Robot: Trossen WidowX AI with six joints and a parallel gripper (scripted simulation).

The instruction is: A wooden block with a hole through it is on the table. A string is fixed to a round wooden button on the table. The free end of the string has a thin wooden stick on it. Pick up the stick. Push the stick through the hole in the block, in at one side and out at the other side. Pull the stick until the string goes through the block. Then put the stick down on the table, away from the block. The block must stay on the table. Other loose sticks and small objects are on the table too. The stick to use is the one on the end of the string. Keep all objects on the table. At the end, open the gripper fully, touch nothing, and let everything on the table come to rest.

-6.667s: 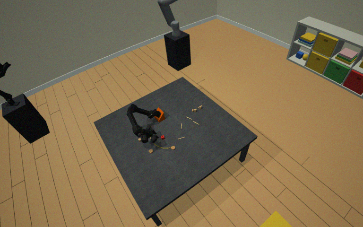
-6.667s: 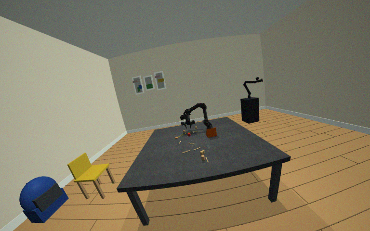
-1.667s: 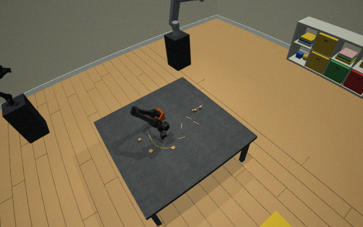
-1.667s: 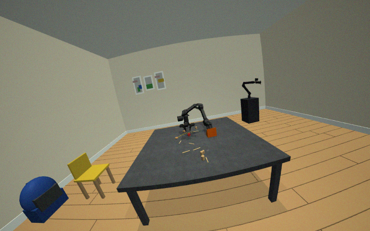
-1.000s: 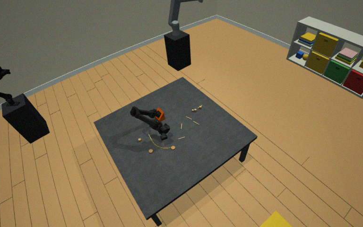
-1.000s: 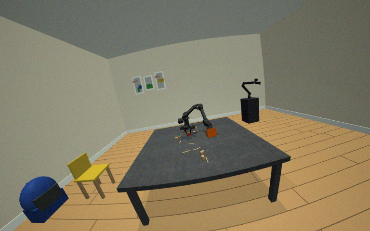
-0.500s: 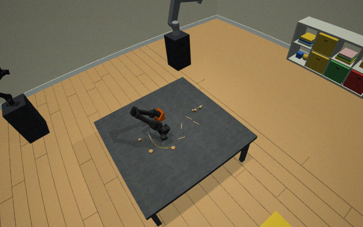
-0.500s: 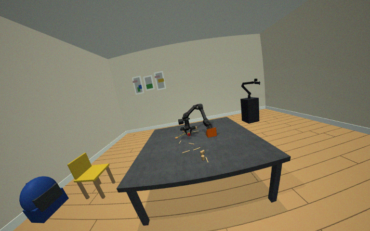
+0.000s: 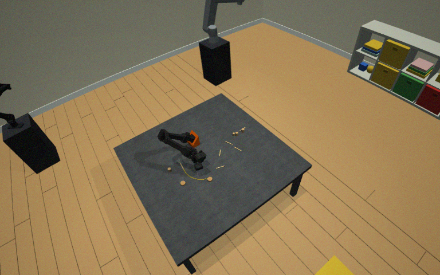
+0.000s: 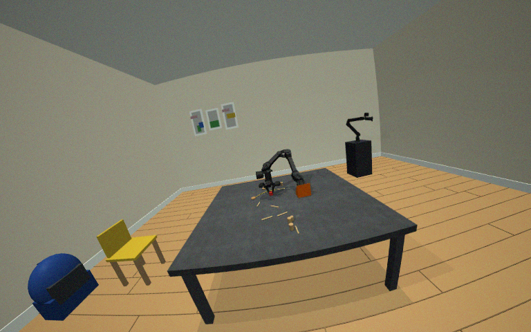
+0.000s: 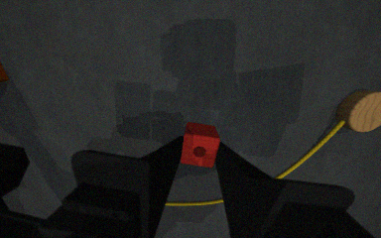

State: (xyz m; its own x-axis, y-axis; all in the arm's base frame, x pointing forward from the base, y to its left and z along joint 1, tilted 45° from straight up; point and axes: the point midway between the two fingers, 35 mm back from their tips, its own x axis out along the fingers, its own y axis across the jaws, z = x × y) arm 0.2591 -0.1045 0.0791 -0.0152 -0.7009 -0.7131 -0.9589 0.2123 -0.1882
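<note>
Right now the thin wooden stick is 10 cm to the right of my gripper tip, 9 cm behind it and 2 cm below it. From my gripper tip the other things lie so: red block (right at my gripper tip); then round wooden button (16 cm ahead, 1 cm to the left, 1 cm below).
</note>
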